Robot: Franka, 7 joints.
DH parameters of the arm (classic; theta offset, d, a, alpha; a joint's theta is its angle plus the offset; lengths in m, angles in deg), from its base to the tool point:
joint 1: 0 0.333 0 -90
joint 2: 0 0 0 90
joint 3: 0 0.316 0.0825 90
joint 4: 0 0 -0.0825 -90
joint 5: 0 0.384 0 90
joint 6: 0 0 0.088 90
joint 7: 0 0.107 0 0
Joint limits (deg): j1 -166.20..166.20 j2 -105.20..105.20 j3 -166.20..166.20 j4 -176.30..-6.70 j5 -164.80..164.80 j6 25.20..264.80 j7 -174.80..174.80
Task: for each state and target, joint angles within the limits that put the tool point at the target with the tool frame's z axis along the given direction. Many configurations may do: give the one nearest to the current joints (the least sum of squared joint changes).
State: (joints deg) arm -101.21 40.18 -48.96 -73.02 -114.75 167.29 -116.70
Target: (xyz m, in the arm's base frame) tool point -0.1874 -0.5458 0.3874 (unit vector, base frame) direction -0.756 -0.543 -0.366
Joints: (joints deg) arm -79.02 6.79 -32.56 -120.98 -107.13 149.75 -116.70
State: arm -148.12 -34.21 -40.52 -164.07 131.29 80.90 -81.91
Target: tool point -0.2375 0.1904 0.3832 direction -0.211 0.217 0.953
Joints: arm -158.12 -31.70 -80.23 -174.50 129.54 44.70 -81.91
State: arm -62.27 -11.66 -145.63 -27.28 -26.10 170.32 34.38
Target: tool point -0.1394 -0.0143 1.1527 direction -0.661 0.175 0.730
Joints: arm -34.62 22.42 -166.20 -57.42 7.58 172.79 34.38
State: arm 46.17 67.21 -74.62 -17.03 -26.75 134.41 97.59
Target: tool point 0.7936 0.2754 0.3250 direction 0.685 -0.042 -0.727
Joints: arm 34.10 64.81 -30.97 -50.02 11.39 150.10 97.59
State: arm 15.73 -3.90 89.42 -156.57 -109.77 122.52 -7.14
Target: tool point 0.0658 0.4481 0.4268 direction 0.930 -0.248 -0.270
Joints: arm 23.91 -20.18 65.44 -133.08 -54.47 97.70 -7.14
